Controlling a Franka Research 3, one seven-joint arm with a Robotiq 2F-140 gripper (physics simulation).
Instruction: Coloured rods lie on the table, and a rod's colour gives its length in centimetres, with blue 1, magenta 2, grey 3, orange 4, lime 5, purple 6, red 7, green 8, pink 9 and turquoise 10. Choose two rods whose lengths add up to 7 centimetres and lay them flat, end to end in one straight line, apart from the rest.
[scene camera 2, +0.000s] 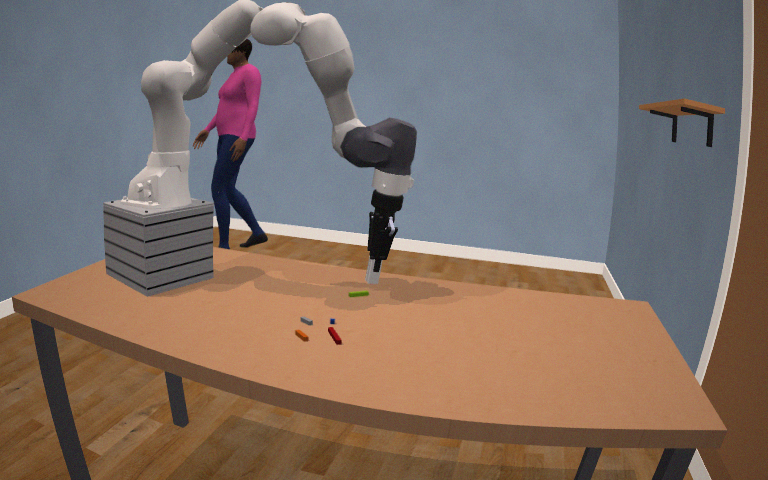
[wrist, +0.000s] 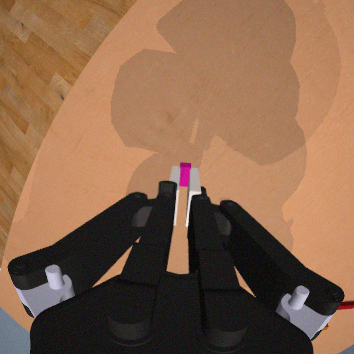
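Note:
My gripper points down above the back part of the table, shut on the magenta rod, which sits between the pale fingertips. The magenta rod cannot be made out in the scene view. The lime rod lies flat on the table, a little nearer the camera and left of the fingertips in the scene view; it does not show in the wrist view. The grey rod, the small blue rod, the orange rod and the red rod lie flat, apart from each other, nearer the front.
The wooden table carries the arm's grey base block at its left. The table's back edge runs behind the gripper. A person in a pink top stands behind the table. A small wall shelf is at the far right.

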